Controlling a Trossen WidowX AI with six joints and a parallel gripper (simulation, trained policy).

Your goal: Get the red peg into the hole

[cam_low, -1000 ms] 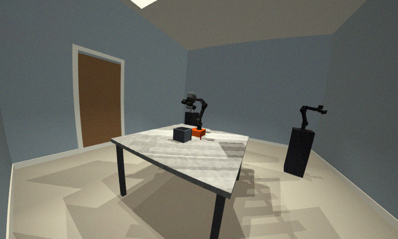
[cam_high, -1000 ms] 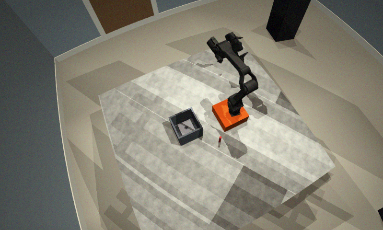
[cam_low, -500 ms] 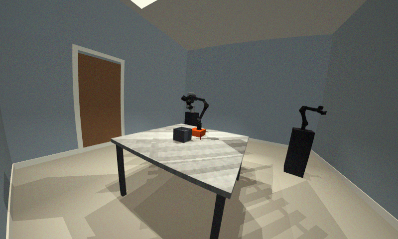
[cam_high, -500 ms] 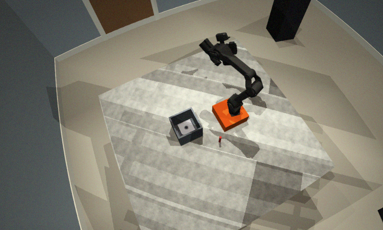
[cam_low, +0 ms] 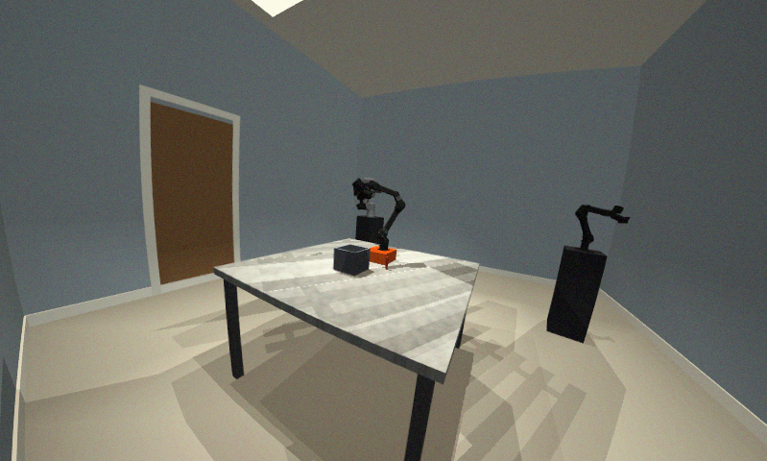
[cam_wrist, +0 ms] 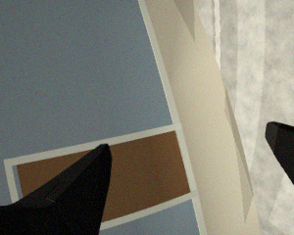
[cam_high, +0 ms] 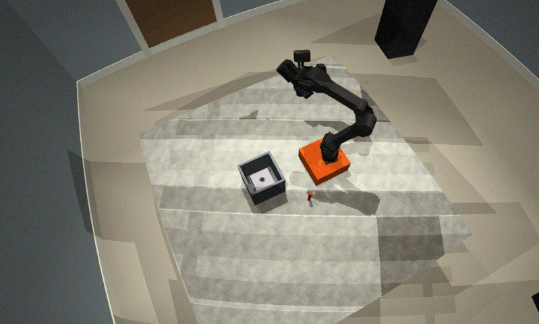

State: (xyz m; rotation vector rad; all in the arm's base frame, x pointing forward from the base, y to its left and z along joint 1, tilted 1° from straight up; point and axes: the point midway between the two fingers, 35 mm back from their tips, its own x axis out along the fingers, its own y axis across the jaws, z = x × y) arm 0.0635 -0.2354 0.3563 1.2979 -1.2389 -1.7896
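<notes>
Right now the red peg is 420 mm to the left of my gripper tip, 380 mm below it and 90 mm ahead of it. The rest, counted from my gripper tip: pale plate (370 mm below, 290 mm to the left, 280 mm ahead).
</notes>
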